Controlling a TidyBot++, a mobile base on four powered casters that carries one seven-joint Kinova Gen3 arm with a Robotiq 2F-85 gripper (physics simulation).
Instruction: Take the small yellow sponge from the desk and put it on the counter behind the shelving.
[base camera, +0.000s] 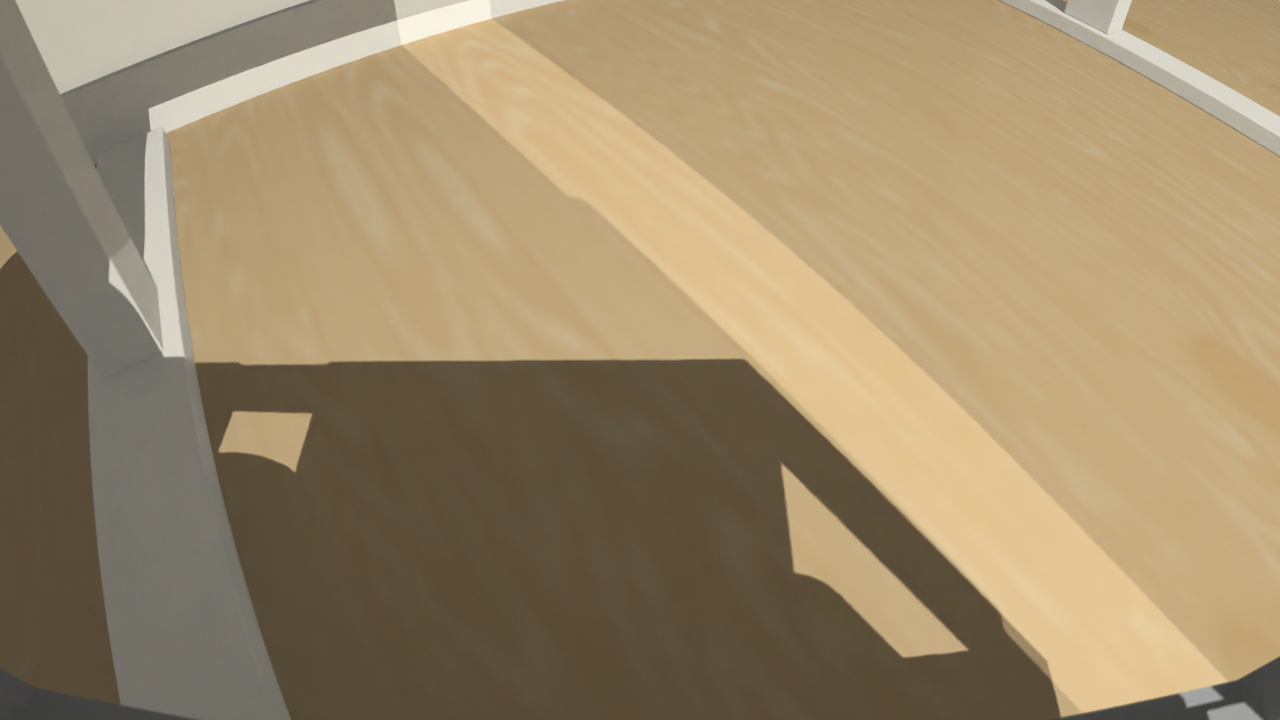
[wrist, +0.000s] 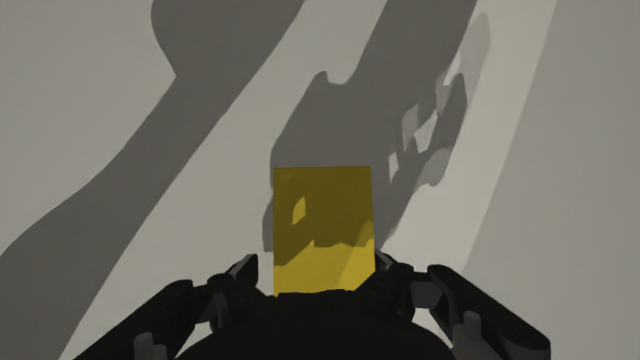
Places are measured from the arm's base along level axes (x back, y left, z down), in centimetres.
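Pixels of known places: gripper, fingertip midpoint: (wrist: 313, 263).
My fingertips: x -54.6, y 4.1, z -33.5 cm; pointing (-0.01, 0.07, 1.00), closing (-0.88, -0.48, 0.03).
Behind a point stands the place of what it marks.
The yellow sponge (wrist: 324, 220) {x -57.2, y 6.8, z -36.9 cm} lies on the pale grey desk top (wrist: 210, 200) {x -49.4, y 12.9, z -32.4 cm} in the wrist view, at the lower middle, its long sides running up and down the picture. My gripper (wrist: 313, 263) {x -54.6, y 4.1, z -33.5 cm} is open. Its fingertips stand to the left and right of the near part of the sponge. There is a gap at the left fingertip; the right one overlaps the sponge's right edge in the picture. The gripper's dark body hides the sponge's near end. Shadows of the arm and gripper fall across the desk and the far part of the sponge. The counter and the shelving cannot be made out for certain.
In the base camera view a wooden floor (base camera: 850, 268) {x -50.5, y -15.5, z 39.6 cm} stretches ahead. A grey slanted post (base camera: 67, 214) {x -40.0, y 33.4, z 24.7 cm} stands at the left, by a pale low edge (base camera: 159, 241) {x -53.1, y 39.7, z 37.1 cm}. A white strip (base camera: 295, 76) {x -86.3, y 39.8, z 39.0 cm} runs along the wall at the back left, and a white rail (base camera: 1190, 85) {x -89.6, y -75.7, z 37.4 cm} crosses the upper right.
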